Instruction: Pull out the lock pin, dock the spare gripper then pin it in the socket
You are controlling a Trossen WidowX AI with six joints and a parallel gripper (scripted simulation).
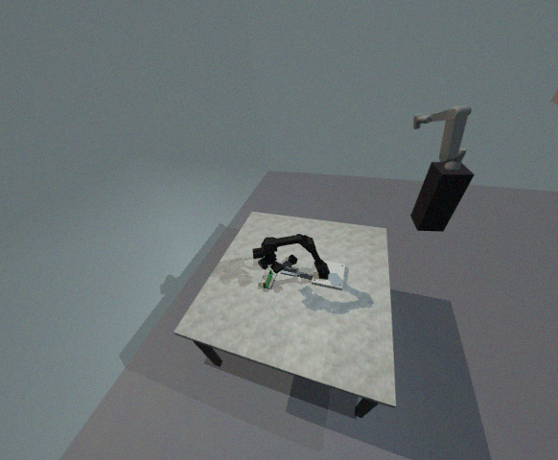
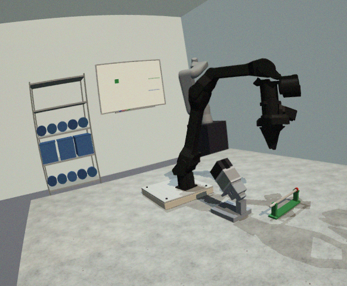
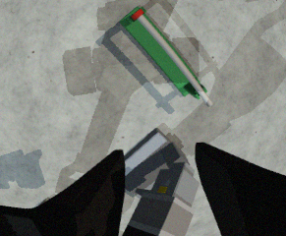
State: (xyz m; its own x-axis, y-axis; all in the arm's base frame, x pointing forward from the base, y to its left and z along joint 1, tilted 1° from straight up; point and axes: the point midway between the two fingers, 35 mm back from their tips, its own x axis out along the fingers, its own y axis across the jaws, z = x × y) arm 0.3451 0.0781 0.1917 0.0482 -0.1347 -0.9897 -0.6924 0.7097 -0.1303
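My gripper tip is now 16 cm above the green cradle, 6 cm short of it and 2 cm to the left of it. Also, from my gripper tip: grey socket 13 cm below, 12 cm to the right, 7 cm behind; then spare gripper 12 cm to the right, 10 cm behind, 7 cm below.
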